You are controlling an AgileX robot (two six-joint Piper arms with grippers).
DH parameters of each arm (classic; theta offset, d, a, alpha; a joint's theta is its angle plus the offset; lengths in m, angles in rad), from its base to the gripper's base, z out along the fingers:
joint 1: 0 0.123 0 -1.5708
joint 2: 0.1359 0 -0.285 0
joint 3: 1.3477 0 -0.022 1.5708
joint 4: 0 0.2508 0 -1.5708
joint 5: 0 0 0.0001 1.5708
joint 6: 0 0.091 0 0
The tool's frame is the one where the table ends.
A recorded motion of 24 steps. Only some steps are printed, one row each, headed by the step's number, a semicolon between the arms.
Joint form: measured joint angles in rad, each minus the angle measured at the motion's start. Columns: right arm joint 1, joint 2, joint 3, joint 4, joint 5, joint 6; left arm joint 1, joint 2, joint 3, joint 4, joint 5, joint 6.
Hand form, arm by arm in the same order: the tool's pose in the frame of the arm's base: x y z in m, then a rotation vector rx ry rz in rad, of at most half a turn. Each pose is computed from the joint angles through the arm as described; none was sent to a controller.
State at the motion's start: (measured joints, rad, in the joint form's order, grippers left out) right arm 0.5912 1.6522 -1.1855 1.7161 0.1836 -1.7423; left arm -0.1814 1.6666 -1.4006 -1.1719 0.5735 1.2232
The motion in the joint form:
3: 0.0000 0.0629 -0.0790 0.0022 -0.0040 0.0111; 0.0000 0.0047 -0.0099 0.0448 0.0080 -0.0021
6: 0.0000 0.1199 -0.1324 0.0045 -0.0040 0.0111; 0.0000 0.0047 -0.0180 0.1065 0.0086 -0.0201
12: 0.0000 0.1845 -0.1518 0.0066 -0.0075 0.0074; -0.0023 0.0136 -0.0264 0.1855 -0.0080 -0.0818
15: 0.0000 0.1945 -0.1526 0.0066 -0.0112 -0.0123; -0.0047 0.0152 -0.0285 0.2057 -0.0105 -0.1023
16: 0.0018 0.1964 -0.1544 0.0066 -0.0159 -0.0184; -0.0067 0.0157 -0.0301 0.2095 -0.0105 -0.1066
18: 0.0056 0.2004 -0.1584 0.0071 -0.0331 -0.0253; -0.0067 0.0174 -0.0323 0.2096 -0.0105 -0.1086
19: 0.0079 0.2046 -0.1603 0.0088 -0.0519 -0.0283; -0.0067 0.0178 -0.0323 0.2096 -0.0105 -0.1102
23: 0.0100 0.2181 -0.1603 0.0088 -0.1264 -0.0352; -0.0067 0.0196 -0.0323 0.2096 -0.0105 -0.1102
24: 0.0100 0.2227 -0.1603 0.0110 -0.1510 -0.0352; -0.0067 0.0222 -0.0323 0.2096 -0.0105 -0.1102
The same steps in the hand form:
3: 0.3277 0.2395 0.2987 -0.6913 1.8148 0.5590; 0.3742 -0.1146 0.3441 0.6650 1.8812 -0.5312
6: 0.3403 0.2479 0.2926 -0.6900 1.8190 0.5601; 0.3744 -0.1132 0.3440 0.7001 1.8903 -0.4885
12: 0.3508 0.2546 0.2713 -0.6999 1.8638 0.5498; 0.3774 -0.1116 0.3405 0.6976 1.9228 -0.4469
15: 0.3523 0.2552 0.2672 -0.7176 1.8652 0.5322; 0.3778 -0.1119 0.3398 0.6953 1.9320 -0.4412
16: 0.3525 0.2558 0.2668 -0.7221 1.8636 0.5247; 0.3777 -0.1125 0.3400 0.6963 1.9326 -0.4415
18: 0.3533 0.2565 0.2661 -0.7216 1.8650 0.5059; 0.3782 -0.1126 0.3400 0.6945 1.9330 -0.4425
19: 0.3545 0.2565 0.2645 -0.7146 1.8716 0.4874; 0.3783 -0.1127 0.3398 0.6930 1.9341 -0.4436
23: 0.3594 0.2528 0.2574 -0.6837 1.9029 0.4070; 0.3787 -0.1127 0.3391 0.6930 1.9358 -0.4441
24: 0.3611 0.2513 0.2550 -0.6688 1.9148 0.3826; 0.3793 -0.1128 0.3381 0.6931 1.9384 -0.4447

